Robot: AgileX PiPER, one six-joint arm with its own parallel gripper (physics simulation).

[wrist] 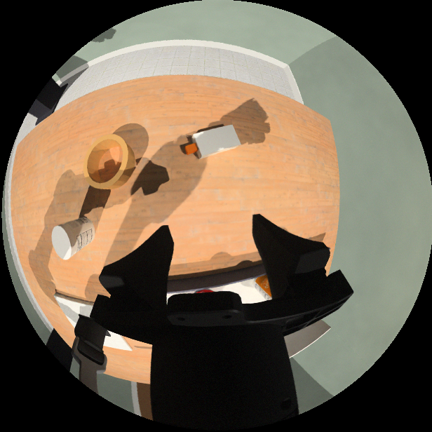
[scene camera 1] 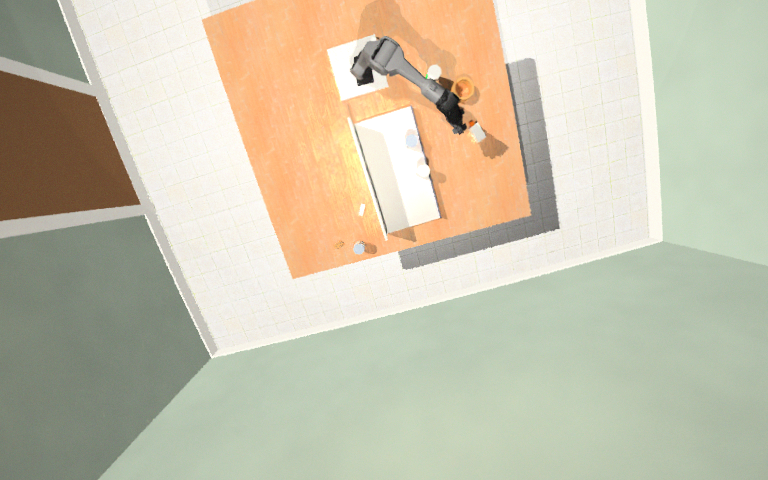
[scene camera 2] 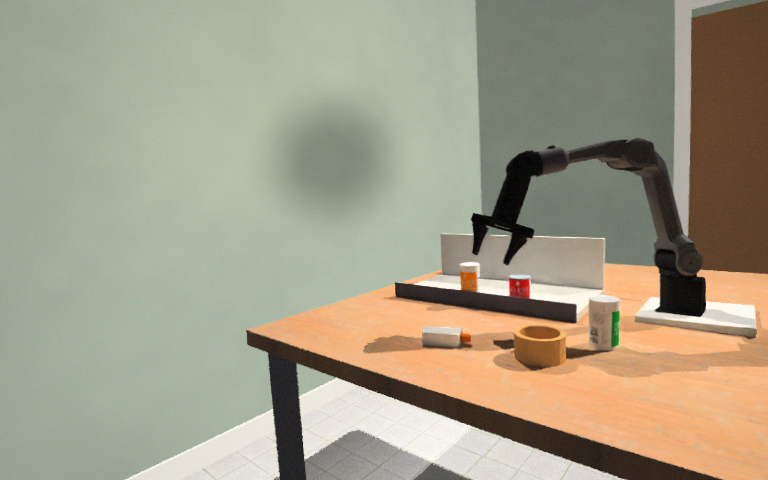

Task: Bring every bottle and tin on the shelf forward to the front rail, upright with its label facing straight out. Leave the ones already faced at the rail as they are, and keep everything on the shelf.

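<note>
The white shelf (scene camera 1: 421,204) (scene camera 2: 557,292) has a dark front rail (scene camera 2: 485,303) (wrist: 215,281). A red tin (scene camera 1: 411,138) (scene camera 2: 519,286) with a pale blue top stands upright near the rail, its red label toward the front; a red sliver shows in the wrist view. An orange-labelled bottle (scene camera 1: 423,170) (scene camera 2: 468,279) (wrist: 263,285) with a white cap stands upright near the rail. Another white shape shows partly behind it in the second scene view. I cannot tell if either touches the rail. My gripper (scene camera 1: 459,131) (scene camera 2: 491,258) (wrist: 210,229) is open and empty, above the table in front of the shelf.
A white bottle with an orange cap (scene camera 1: 478,133) (scene camera 2: 441,336) (wrist: 217,141) lies before the shelf. Nearby are a wooden ring (scene camera 2: 539,352) and an upright green-and-white bottle (scene camera 1: 433,71) (scene camera 2: 603,322) (wrist: 73,238). A blue-topped item (scene camera 1: 359,247) and a small white block (scene camera 1: 361,210) are behind the shelf.
</note>
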